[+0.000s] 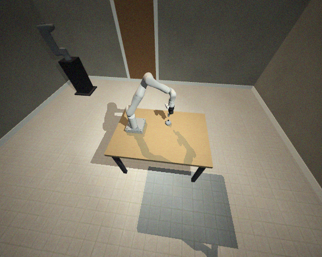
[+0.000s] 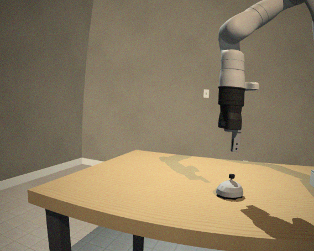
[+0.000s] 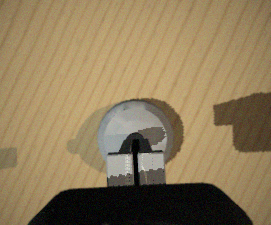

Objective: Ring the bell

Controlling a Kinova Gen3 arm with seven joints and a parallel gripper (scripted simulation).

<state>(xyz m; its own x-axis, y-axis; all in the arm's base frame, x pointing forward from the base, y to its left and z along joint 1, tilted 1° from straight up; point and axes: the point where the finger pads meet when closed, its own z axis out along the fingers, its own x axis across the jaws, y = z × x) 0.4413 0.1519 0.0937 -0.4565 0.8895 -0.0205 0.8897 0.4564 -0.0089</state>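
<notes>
Now: the black button 100 mm below my hand. Round my hand: grey dome bell 110 mm below.
</notes>
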